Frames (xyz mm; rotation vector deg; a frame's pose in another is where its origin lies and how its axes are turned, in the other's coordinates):
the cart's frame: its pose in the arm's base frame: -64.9 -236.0 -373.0 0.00 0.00 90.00
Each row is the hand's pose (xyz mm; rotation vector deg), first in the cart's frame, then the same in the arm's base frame.
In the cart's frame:
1: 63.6 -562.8 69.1 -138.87 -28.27 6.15
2: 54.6 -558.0 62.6 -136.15 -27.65 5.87
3: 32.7 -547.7 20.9 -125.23 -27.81 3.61
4: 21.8 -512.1 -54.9 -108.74 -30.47 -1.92
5: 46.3 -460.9 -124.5 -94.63 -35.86 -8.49
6: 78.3 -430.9 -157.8 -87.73 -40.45 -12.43
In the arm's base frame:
1: 497.9 -172.4 -303.9 -83.36 -125.97 41.60
2: 493.1 -181.4 -310.4 -81.94 -123.70 43.64
3: 482.8 -203.3 -352.1 -73.84 -116.00 49.83
4: 447.2 -214.2 -427.9 -59.19 -105.28 55.14
5: 396.0 -189.7 -497.5 -44.06 -97.83 55.78
6: 366.0 -157.7 -530.8 -35.20 -95.44 54.46

